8 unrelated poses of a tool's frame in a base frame.
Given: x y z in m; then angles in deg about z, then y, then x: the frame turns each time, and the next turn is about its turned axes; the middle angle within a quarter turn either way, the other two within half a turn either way.
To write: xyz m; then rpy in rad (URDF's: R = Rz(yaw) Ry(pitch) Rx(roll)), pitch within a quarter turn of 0, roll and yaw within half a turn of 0. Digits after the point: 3 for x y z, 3 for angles.
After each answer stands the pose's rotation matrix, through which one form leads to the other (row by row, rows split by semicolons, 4 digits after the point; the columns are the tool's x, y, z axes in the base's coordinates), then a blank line. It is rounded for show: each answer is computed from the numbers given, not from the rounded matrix.
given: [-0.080, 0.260, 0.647, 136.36, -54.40, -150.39]
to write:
[-0.080, 0.260, 0.647, -2.625, -0.949, 2.380]
-0.4213 0.3093 -0.8526; 0.4017 0.9064 0.1303; 0.8131 -0.2876 -0.5061

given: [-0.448, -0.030, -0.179, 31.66, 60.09, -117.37]
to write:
[-0.448, -0.030, -0.179, -2.048, 1.049, 0.553]
0.4244 -0.4139 -0.8053; 0.2617 -0.7954 0.5467; -0.8668 -0.4428 -0.2292

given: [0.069, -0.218, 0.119, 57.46, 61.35, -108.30]
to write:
[0.069, -0.218, 0.119, -1.890, 1.071, 1.003]
0.2579 -0.1835 -0.9486; 0.4042 -0.8713 0.2784; -0.8776 -0.4552 -0.1505

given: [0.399, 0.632, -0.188, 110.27, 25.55, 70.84]
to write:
[0.399, 0.632, -0.188, 1.236, 0.446, 1.925]
-0.3126 -0.4490 0.8371; 0.8463 0.2685 0.4600; -0.4313 0.8522 0.2961

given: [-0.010, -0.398, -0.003, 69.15, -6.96, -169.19]
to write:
[-0.010, -0.398, -0.003, -2.953, -0.121, 1.207]
0.3533 0.9260 -0.1329; 0.9276 -0.3284 0.1780; 0.1212 -0.1862 -0.9750

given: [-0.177, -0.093, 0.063, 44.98, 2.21, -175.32]
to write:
[-0.177, -0.093, 0.063, -3.060, 0.039, 0.785]
0.7068 0.7023 -0.0849; 0.7063 -0.7072 0.0305; -0.0386 -0.0815 -0.9959

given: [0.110, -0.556, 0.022, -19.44, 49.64, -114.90]
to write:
[0.110, -0.556, 0.022, -2.005, 0.866, -0.339]
0.6107 -0.7919 -0.0007; -0.2155 -0.1670 0.9621; -0.7620 -0.5874 -0.2727

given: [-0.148, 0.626, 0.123, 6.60, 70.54, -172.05]
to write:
[-0.148, 0.626, 0.123, -3.003, 1.231, 0.115]
0.3309 -0.0157 -0.9435; 0.0383 -0.9988 0.0301; -0.9429 -0.0461 -0.3299

